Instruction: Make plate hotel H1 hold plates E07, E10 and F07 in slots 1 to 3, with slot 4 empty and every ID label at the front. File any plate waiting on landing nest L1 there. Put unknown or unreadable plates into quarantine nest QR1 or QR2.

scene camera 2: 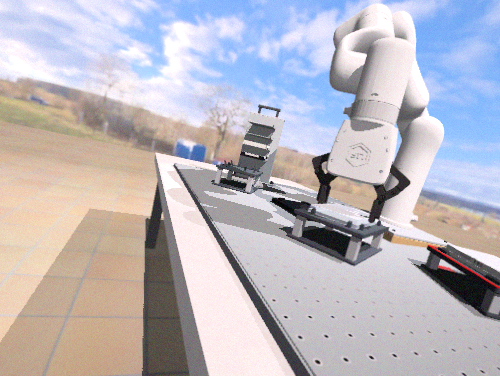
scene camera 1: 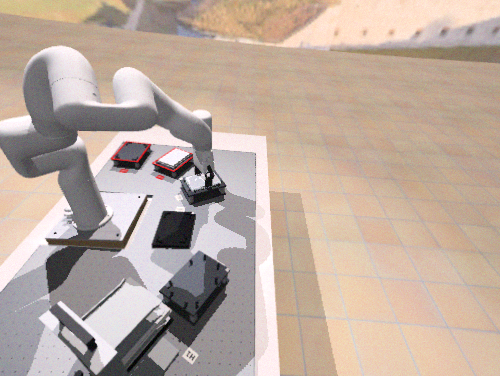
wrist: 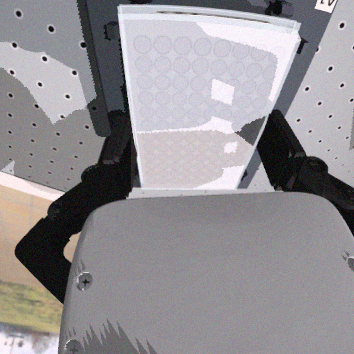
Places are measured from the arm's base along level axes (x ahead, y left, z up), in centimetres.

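Pixels of known places: gripper, fingertip midpoint: [scene camera 2: 345, 213] [scene camera 1: 203, 180] [wrist: 197, 129]; arm's base, link origin: [scene camera 2: 389, 220] [scene camera 1: 93, 217].
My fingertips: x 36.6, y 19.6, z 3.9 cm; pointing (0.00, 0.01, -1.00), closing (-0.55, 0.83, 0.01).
Ahead of a thing's pixels: the offset from my fingertips to its middle. "*": to the spot under its first point.
A clear-lidded white plate @[dz -0.1, dx -0.2, dy -0.1 cm] [scene camera 1: 192, 181] [scene camera 2: 335, 212] [wrist: 190, 90] sits level on a dark raised nest @[dz -2.8, dx -0.3, dy -0.1 cm] [scene camera 1: 206, 193] [scene camera 2: 367, 231] [wrist: 102, 15]. My gripper [scene camera 1: 203, 181] [scene camera 2: 349, 210] [wrist: 197, 129] is shut on this plate, with one finger against each long side. Its ID is not readable. The nest's label is cut off in the wrist view. Hotel H1 @[dz +9.5, dx -9.8, dy -65.0 cm] [scene camera 1: 120, 310] [scene camera 2: 274, 150] stands at the other end of the table; a pale plate @[dz +8.8, dx -7.6, dy -61.7 cm] [scene camera 2: 256, 145] shows in a middle slot. A red-rimmed nest @[dz -3.5, dx -15.2, dy +17.4 cm] [scene camera 1: 172, 172] [scene camera 2: 465, 266] bears a white plate @[dz -1.1, dx -15.2, dy +17.4 cm] [scene camera 1: 175, 158]. Another red-rimmed nest @[dz -3.5, dx -35.8, dy +21.9 cm] [scene camera 1: 131, 152] is empty.
A dark raised nest with pegs @[dz -2.0, dx +2.9, dy -45.9 cm] [scene camera 1: 197, 280] [scene camera 2: 237, 169] stands beside the hotel. A flat black pad @[* dz -4.6, dx -7.8, dy -23.9 cm] [scene camera 1: 174, 230] lies between it and the gripped plate's nest. The arm's base plate [scene camera 1: 127, 212] is beside the pad. The H1 label @[* dz -5.8, dx +3.5, dy -62.7 cm] [scene camera 1: 190, 355] lies by the hotel.
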